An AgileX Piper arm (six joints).
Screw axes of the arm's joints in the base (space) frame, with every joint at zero. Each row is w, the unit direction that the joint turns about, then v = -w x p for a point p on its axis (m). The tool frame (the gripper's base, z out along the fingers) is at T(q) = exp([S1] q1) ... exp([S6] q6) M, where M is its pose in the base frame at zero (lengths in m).
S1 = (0, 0, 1, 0, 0, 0)
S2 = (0, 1, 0, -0.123, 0, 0)
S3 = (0, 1, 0, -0.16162, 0, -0.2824)
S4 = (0.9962, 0, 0.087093, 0, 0.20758, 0)
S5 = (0, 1, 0, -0.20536, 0, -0.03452)
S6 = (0.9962, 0, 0.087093, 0, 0.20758, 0)
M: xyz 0.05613 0 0.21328 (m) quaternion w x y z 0.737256 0 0.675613 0
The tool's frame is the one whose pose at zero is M.
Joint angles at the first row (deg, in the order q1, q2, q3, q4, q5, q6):
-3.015, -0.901, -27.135, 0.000, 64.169, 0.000
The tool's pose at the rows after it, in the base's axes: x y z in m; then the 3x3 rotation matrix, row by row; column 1 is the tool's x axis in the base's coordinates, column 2 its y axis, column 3 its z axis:
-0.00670 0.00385 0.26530; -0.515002 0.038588 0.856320; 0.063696 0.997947 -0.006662; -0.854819 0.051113 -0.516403
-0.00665 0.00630 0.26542; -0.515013 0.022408 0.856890; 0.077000 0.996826 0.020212; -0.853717 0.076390 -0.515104
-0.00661 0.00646 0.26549; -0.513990 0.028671 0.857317; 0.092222 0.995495 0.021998; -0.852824 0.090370 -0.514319
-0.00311 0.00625 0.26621; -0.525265 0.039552 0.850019; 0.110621 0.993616 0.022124; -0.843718 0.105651 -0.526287
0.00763 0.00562 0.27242; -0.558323 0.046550 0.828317; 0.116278 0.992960 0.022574; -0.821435 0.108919 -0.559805
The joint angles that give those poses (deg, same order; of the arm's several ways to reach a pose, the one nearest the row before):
-3.015, -0.900, -27.135, 2.444, 64.169, 1.029
-3.018, -0.900, -27.136, 4.160, 64.169, 1.044
-3.016, -0.900, -27.135, 4.275, 64.124, 1.869
-3.015, 0.356, -27.135, 4.274, 63.673, 2.864
-3.013, 4.800, -28.108, 4.273, 62.497, 3.012

